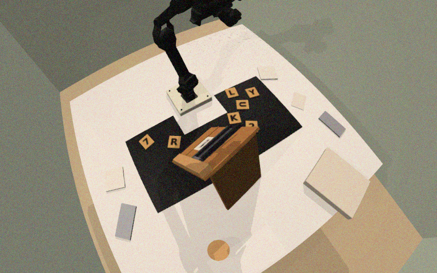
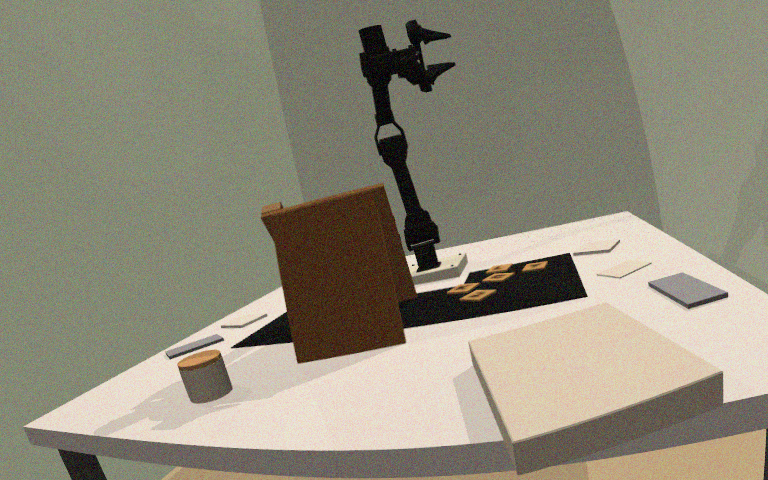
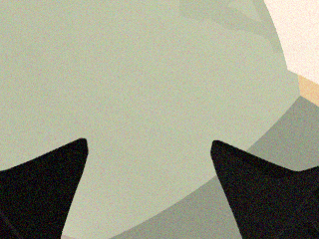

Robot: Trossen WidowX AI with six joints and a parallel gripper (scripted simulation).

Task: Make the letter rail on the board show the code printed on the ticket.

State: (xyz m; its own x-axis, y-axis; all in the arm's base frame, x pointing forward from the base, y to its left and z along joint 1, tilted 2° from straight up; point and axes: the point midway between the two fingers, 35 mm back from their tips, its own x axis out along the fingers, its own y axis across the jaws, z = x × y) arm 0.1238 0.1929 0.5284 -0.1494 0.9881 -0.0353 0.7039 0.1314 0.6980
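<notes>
My gripper tip is now 560 mm above the k tile, 110 mm short of it and 100 mm to the left of it. The rest, counted from my gripper tip: letter tile 560 mm below, 190 mm ahead, 70 mm to the right; black mat 560 mm below, 230 mm to the right, 90 mm ahead; white ticket 470 mm below, 310 mm to the right, 180 mm ahead.
</notes>
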